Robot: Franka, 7 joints.
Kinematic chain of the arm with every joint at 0, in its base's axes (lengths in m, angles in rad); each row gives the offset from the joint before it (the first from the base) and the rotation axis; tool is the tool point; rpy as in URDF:
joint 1: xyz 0 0 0.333 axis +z
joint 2: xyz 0 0 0 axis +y
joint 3: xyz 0 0 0.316 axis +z
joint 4: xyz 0.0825 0 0 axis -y
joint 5: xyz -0.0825 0 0.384 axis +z
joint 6: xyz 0 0 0 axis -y
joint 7: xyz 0.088 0 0 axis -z
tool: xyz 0 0 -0.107 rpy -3.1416 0 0
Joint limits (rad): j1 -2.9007..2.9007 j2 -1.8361..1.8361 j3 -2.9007..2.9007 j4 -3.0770..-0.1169 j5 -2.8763..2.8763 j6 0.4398..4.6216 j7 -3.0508..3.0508
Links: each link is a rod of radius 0.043 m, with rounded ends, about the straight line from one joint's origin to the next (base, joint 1, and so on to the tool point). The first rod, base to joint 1, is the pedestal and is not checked.
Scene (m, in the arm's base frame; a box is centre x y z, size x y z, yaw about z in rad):
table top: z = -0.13
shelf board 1: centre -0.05 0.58 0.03 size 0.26 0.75 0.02 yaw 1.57
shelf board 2: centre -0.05 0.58 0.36 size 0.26 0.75 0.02 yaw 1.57
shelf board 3: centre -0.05 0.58 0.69 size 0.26 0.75 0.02 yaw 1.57
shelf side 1: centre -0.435 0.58 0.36 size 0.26 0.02 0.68 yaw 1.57
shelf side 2: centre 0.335 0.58 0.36 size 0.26 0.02 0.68 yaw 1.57
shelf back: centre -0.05 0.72 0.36 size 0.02 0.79 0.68 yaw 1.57
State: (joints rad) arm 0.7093 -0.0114 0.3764 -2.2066 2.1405 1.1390 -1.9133
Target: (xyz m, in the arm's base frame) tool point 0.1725 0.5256 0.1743
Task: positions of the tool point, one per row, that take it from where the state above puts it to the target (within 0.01 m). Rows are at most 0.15 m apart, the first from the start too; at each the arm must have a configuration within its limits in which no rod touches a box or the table.
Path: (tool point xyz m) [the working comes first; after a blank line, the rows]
Joints at the target: 0.8055 0.6626 0.2717 -2.1916 2.2021 1.3618 -1.9133
Straight joint move there: touches shelf board 2.

1: 0.1435 0.4221 0.5324
2: 0.1369 0.3394 0.5296
3: 0.1835 0.3512 0.4121
4: 0.1954 0.3361 0.2884
5: 0.1723 0.2956 0.1743
6: 0.1879 0.3694 0.1684
7: 0.1874 0.4477 0.1682
8: 0.1725 0.5256 0.1743

